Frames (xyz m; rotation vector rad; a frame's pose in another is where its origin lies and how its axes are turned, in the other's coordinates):
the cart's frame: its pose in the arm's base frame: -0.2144 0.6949 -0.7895 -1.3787 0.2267 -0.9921
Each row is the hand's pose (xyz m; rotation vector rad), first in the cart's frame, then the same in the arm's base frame.
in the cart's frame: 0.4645 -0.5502 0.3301 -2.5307 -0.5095 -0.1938
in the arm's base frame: 0.0334 0.6735 -0.0375 2.1998 -0.6838 -0.1074
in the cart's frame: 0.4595 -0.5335 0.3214 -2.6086 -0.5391 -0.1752
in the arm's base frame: 0.0322 0.6688 -0.0563 2.1347 -0.6771 -0.1751
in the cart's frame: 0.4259 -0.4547 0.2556 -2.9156 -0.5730 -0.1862
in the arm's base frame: 0.0041 0.6359 -0.1553 1.8462 -0.6438 -0.3257
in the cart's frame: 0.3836 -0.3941 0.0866 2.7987 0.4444 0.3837
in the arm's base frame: -0.1059 0.5380 -0.2665 1.3898 -0.5041 -0.3640
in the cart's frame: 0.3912 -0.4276 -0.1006 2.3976 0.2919 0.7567
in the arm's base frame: -0.2406 0.4042 -0.2788 1.0191 -0.2516 -0.2141
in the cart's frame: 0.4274 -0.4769 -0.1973 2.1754 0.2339 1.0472
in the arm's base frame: -0.3053 0.3165 -0.2440 0.8605 -0.0567 -0.0566
